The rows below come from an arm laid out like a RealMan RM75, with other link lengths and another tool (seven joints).
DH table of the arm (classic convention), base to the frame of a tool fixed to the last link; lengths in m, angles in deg. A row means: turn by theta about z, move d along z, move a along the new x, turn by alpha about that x. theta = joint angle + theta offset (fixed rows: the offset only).
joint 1: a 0  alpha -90  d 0.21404  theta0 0
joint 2: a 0  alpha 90  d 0  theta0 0
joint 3: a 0  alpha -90  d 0.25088  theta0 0
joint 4: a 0  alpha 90  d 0  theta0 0
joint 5: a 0  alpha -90  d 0.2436  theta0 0
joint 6: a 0  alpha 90  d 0  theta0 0
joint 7: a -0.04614  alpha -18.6  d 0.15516  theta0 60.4
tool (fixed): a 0  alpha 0  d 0.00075  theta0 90
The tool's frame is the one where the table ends.
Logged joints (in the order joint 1, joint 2, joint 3, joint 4, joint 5, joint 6, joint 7), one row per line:
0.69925 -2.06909 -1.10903 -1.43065 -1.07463 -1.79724 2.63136
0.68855 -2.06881 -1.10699 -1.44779 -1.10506 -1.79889 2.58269
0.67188 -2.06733 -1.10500 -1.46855 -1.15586 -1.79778 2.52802
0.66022 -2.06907 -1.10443 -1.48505 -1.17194 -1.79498 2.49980
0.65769 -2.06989 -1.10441 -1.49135 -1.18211 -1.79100 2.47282
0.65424 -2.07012 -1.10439 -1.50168 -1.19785 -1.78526 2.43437
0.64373 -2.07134 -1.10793 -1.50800 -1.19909 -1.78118 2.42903
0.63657 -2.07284 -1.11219 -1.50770 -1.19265 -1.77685 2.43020
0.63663 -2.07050 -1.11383 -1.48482 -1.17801 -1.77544 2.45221
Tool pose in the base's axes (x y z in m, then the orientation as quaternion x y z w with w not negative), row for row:
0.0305 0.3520 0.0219 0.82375 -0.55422 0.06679 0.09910
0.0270 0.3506 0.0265 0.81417 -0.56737 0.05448 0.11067
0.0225 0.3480 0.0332 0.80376 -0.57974 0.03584 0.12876
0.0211 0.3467 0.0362 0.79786 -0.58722 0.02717 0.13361
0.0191 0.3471 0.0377 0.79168 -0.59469 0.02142 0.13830
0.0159 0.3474 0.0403 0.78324 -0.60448 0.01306 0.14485
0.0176 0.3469 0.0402 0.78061 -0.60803 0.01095 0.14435
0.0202 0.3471 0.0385 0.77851 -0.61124 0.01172 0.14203
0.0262 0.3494 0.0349 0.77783 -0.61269 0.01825 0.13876
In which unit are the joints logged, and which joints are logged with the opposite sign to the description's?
The joints are logged in radians. Opposite sign: joint 2, joint 5, joint 6, joint 7.
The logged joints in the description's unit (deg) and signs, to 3 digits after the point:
40.064 118.550 -63.543 -81.970 61.572 102.974 -150.766
39.451 118.534 -63.426 -82.952 63.315 103.069 -147.977
38.496 118.449 -63.312 -84.142 66.226 103.005 -144.845
37.828 118.549 -63.279 -85.087 67.147 102.845 -143.228
37.683 118.596 -63.278 -85.448 67.730 102.617 -141.682
37.485 118.609 -63.277 -86.040 68.632 102.288 -139.479
36.883 118.679 -63.480 -86.402 68.703 102.054 -139.173
36.473 118.765 -63.724 -86.385 68.334 101.806 -139.240
36.476 118.631 -63.818 -85.074 67.495 101.725 -140.501

